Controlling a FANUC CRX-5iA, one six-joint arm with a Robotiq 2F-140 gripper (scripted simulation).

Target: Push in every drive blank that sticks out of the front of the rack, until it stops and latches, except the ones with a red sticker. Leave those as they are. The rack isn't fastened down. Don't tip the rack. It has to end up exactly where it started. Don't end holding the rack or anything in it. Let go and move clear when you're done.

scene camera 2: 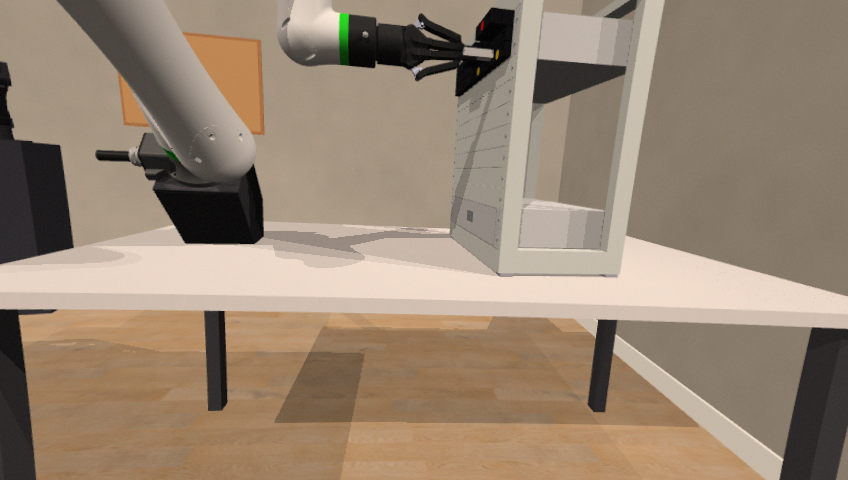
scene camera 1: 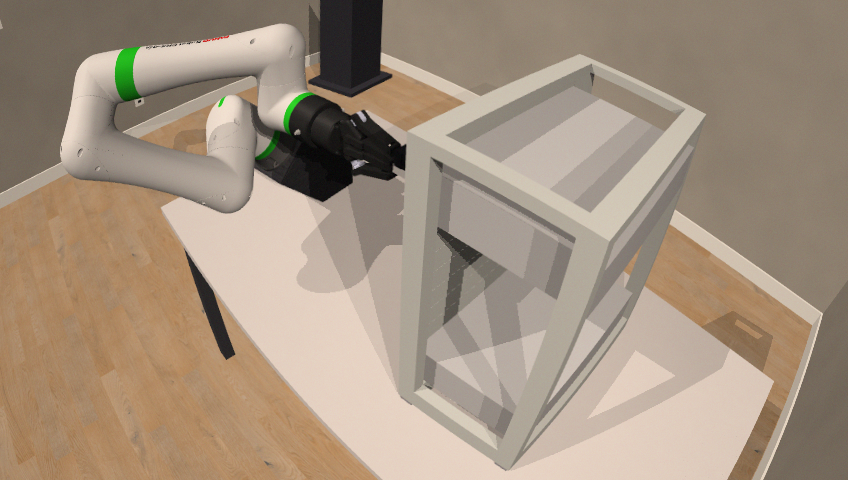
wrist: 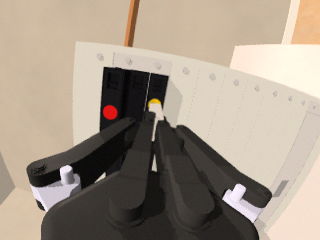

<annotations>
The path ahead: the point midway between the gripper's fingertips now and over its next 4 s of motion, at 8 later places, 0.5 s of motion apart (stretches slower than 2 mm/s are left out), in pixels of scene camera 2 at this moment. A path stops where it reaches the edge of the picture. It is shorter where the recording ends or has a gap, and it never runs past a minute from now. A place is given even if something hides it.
My gripper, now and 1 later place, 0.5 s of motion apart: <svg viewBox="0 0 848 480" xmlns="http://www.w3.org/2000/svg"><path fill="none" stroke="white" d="M491 55L466 53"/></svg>
</annotations>
